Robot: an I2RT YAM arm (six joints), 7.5 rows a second.
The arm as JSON. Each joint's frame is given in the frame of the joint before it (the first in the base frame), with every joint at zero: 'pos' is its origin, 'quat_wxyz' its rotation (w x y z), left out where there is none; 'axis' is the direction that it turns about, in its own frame. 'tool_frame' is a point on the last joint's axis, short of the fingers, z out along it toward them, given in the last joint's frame.
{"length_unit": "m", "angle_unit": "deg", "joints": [
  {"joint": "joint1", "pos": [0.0, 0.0, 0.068], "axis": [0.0, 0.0, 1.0]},
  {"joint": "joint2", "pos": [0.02, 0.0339, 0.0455], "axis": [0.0, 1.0, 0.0]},
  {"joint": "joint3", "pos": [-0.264, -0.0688, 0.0], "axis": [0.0, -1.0, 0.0]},
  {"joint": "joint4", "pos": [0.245, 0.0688, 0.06], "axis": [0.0, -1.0, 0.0]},
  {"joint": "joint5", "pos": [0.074, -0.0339, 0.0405], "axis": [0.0, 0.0, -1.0]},
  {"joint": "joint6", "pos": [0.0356, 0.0, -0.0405], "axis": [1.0, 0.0, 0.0]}
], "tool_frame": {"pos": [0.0, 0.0, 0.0], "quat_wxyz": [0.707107, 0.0, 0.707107, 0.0]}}
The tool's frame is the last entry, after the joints.
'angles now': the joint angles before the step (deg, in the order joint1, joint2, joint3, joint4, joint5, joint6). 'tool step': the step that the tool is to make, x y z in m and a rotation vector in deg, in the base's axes. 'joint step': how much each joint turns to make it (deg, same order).
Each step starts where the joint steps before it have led.
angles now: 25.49, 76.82, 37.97, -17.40, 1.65, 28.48
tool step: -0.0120, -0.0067, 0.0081, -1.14, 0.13, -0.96
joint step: -0.01, -4.21, -0.78, -4.04, 1.33, 0.25
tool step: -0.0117, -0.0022, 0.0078, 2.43, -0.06, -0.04
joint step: 0.55, -4.14, -0.97, -2.12, -1.48, 1.69
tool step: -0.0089, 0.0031, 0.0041, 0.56, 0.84, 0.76
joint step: 1.73, -1.95, -0.02, -2.46, -0.19, 1.30
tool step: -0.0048, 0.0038, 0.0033, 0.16, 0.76, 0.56
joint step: 1.51, -0.70, 0.54, -1.86, 0.10, 1.07
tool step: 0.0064, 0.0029, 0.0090, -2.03, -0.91, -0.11
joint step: 0.17, 1.31, 2.89, -1.74, 2.01, -0.97
